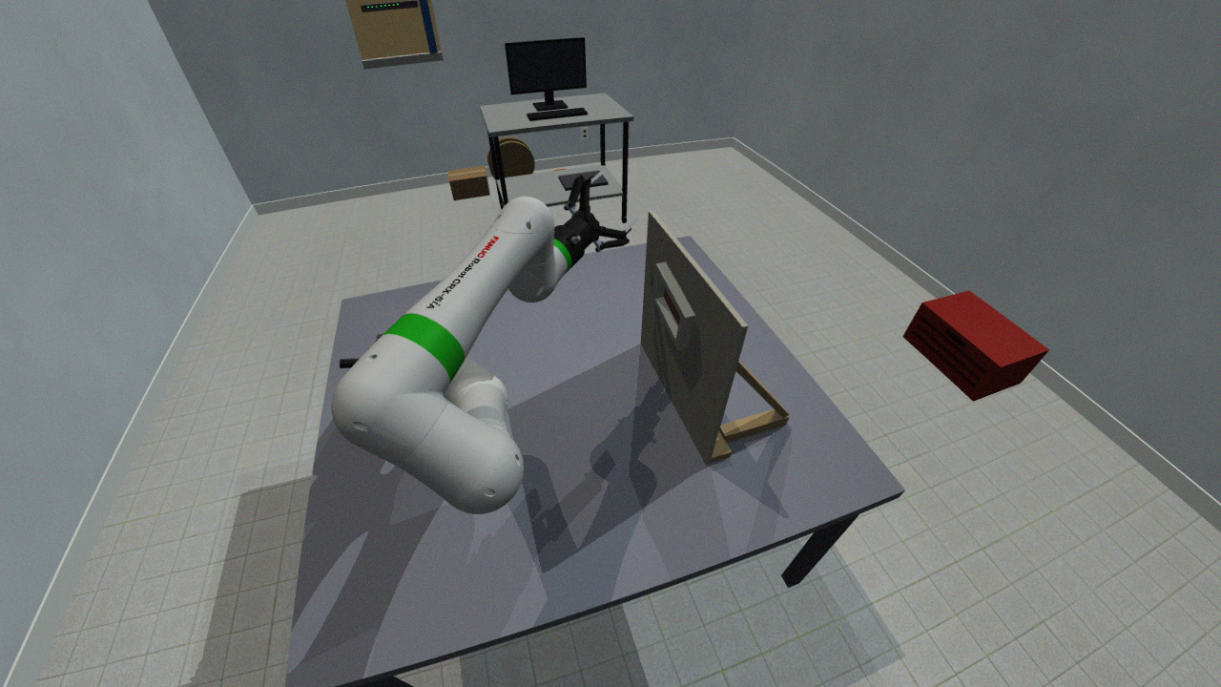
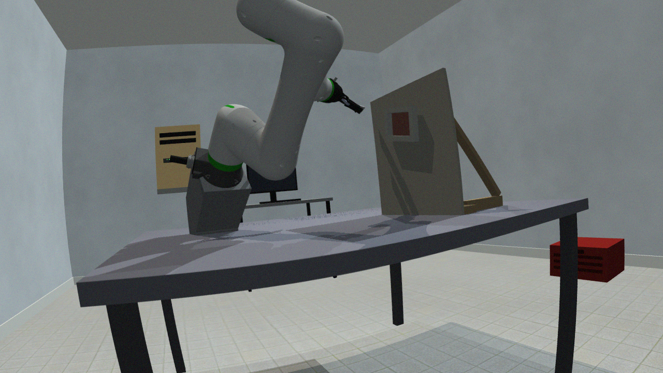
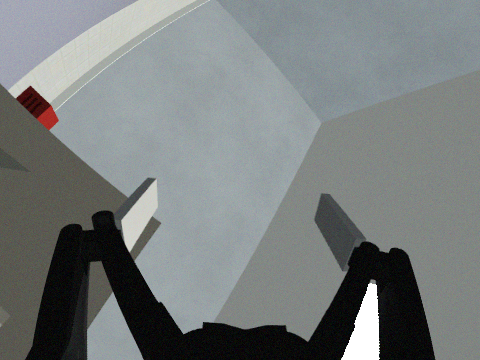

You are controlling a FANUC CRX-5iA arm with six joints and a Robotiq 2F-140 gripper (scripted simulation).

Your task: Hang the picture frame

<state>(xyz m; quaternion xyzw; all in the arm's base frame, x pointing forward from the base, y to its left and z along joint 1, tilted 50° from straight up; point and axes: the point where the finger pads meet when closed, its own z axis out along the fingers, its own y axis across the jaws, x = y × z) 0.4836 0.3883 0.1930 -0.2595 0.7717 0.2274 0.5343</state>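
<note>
Right now my hand is 6 cm short of the picture frame, 26 cm to the left of it and 17 cm above it. Round my hand: upright tan board 8 cm ahead, 28 cm to the right, 26 cm below.
</note>
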